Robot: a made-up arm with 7 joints.
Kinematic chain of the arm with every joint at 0, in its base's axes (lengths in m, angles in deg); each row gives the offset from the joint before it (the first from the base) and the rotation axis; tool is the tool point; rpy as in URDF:
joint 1: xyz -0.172 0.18 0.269 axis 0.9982 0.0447 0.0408
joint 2: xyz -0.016 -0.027 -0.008 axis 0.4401 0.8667 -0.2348
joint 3: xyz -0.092 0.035 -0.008 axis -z
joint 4: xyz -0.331 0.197 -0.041 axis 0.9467 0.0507 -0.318
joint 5: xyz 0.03 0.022 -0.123 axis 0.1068 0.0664 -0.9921
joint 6: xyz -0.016 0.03 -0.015 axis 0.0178 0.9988 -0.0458
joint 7: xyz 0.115 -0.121 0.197 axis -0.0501 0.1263 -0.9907
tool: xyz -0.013 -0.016 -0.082 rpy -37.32 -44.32 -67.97
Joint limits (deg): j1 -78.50..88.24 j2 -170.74..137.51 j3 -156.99..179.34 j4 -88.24..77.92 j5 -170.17..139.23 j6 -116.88..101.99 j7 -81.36..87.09
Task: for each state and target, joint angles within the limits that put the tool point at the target. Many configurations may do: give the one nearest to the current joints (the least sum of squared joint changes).
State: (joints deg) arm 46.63 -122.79 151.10 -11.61 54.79 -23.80 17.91
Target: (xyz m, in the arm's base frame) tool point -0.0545 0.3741 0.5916
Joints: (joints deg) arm 49.35 -97.05 124.52 -16.02 64.61 -65.59 20.97
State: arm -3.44 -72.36 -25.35 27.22 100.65 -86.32 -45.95
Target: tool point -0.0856 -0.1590 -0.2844
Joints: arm -4.58 -104.90 -21.31 11.98 90.39 -106.29 -42.79
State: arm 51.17 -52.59 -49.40 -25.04 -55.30 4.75 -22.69
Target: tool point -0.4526 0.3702 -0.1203
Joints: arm 47.24 -49.60 -52.35 -26.70 -83.52 9.63 -26.79
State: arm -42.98 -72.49 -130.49 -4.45 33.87 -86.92 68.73
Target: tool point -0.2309 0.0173 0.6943
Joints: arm -45.70 -87.63 -114.31 -4.44 33.44 -66.55 69.50
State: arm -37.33 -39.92 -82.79 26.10 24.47 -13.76 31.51
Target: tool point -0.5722 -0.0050 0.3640
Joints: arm -54.18 -1.30 -56.57 20.51 26.11 -25.16 34.34
